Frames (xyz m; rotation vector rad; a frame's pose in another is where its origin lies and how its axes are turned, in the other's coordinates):
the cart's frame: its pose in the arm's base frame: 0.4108 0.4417 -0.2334 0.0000 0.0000 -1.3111
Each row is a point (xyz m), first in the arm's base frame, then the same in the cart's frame.
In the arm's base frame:
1: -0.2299 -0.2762 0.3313
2: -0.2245 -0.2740 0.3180
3: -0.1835 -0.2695 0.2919
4: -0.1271 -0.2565 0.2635
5: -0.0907 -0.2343 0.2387
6: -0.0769 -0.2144 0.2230
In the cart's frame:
1: 0.5293 -0.8036 0.5647
2: 0.5286 -0.7978 0.5514
3: 0.5347 -0.7570 0.5253
4: 0.5367 -0.6992 0.4969
5: 0.5246 -0.6583 0.4721
6: 0.5089 -0.6398 0.4564

